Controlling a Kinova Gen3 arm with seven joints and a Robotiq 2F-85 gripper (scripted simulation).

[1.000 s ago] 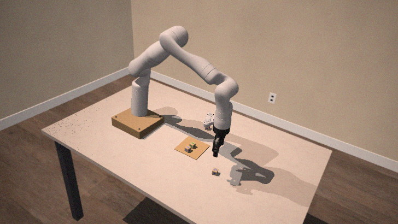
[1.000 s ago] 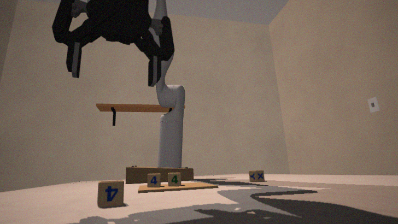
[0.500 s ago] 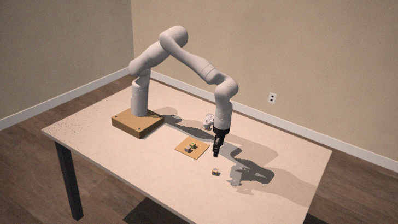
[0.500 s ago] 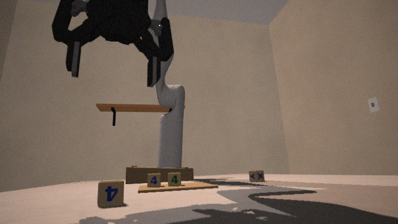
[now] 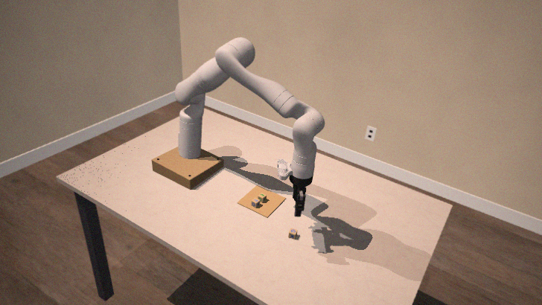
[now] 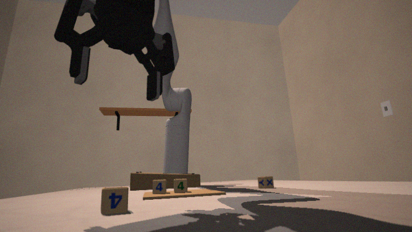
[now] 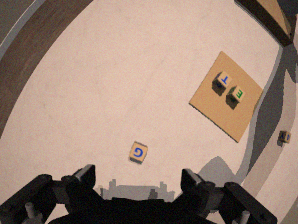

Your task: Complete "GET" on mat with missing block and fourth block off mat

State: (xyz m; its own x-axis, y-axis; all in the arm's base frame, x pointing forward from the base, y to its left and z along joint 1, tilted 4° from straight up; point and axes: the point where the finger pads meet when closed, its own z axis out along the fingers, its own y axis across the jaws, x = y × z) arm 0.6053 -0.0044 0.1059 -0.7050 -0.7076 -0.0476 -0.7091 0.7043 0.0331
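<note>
Right now the letter block is 130 mm below my hand. Also, from my hand: mat: 210 mm behind, 140 mm below, 50 mm to the left.
</note>
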